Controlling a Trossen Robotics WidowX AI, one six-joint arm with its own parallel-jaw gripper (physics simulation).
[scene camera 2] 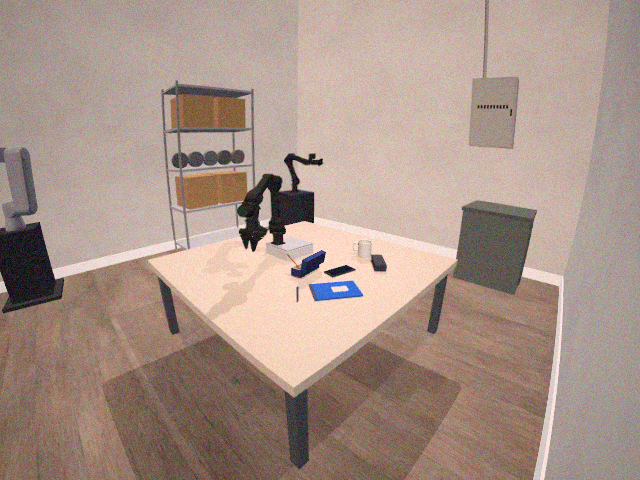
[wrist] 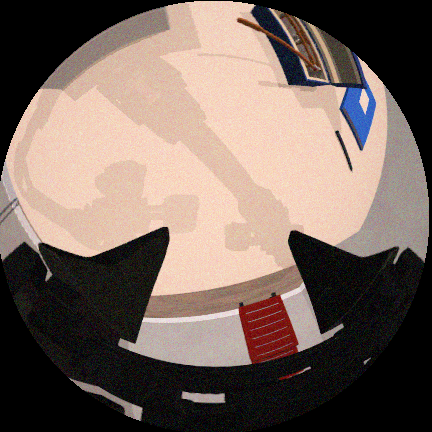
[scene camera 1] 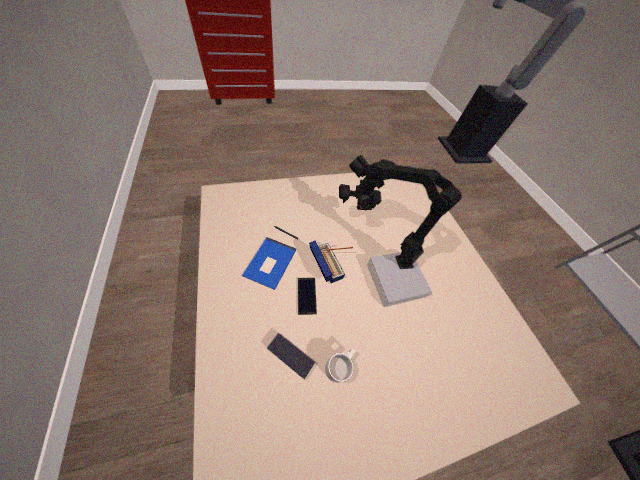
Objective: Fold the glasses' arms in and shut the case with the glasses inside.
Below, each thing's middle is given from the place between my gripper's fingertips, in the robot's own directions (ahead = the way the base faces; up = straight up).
I see my gripper 39 cm short of the blue notebook [wrist: 357,106], 20 cm to the right of it and 12 cm above it.
